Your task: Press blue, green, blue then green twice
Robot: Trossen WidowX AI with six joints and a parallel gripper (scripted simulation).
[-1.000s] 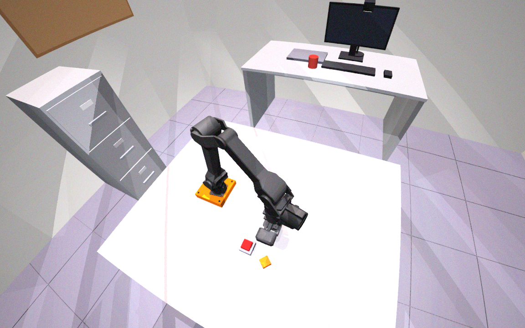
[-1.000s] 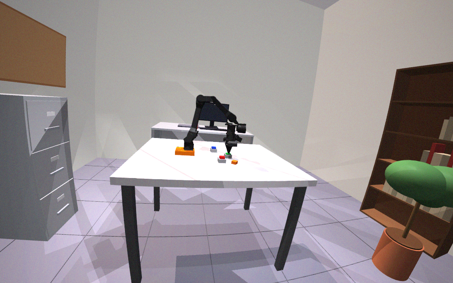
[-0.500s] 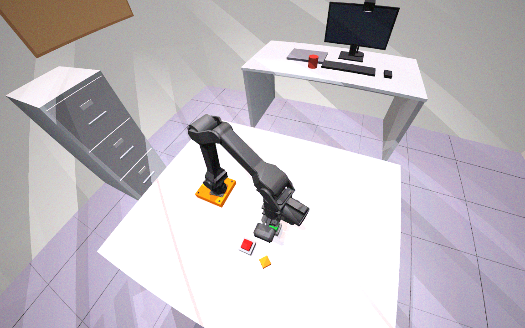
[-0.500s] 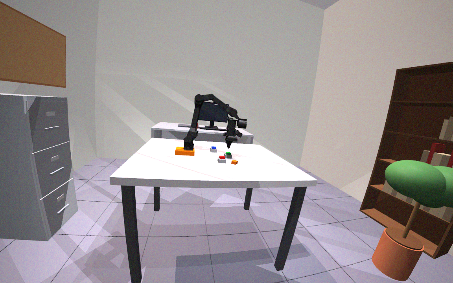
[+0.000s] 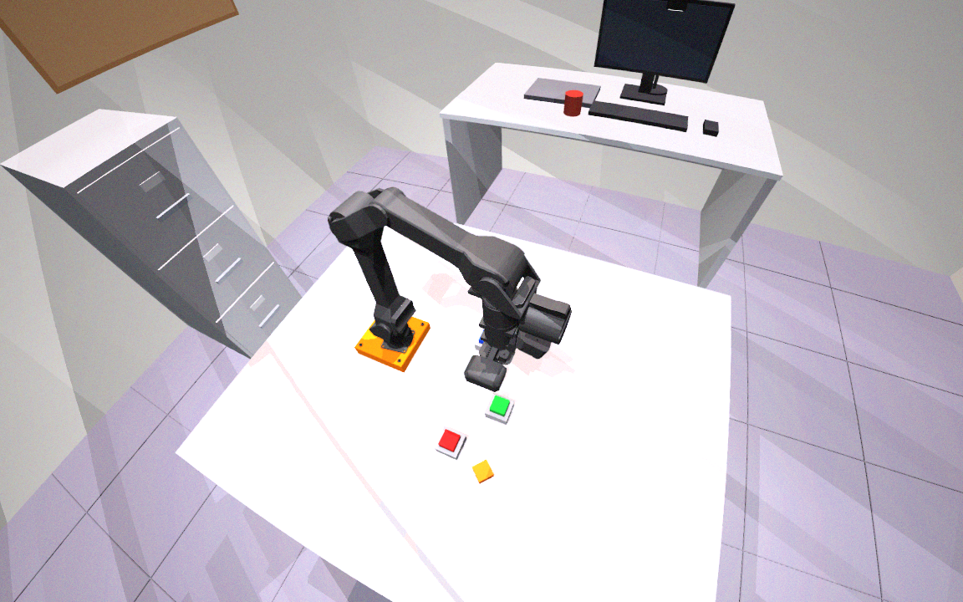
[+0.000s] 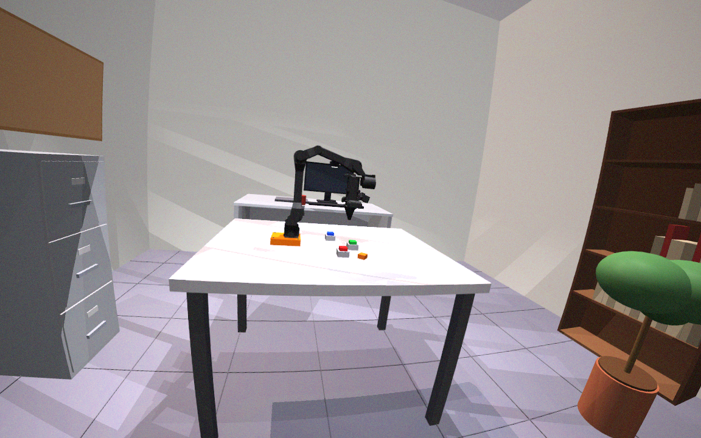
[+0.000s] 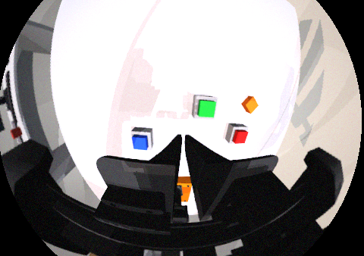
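My gripper tip is now 10 cm to the right of the blue button, 9 cm above it and 6 cm past it. Round my gripper tip: small orange block: 19 cm to the right, 12 cm below, 1 cm ahead; red button: 15 cm to the right, 9 cm below, 7 cm behind; green button: 9 cm below, 6 cm to the right, 1 cm ahead.
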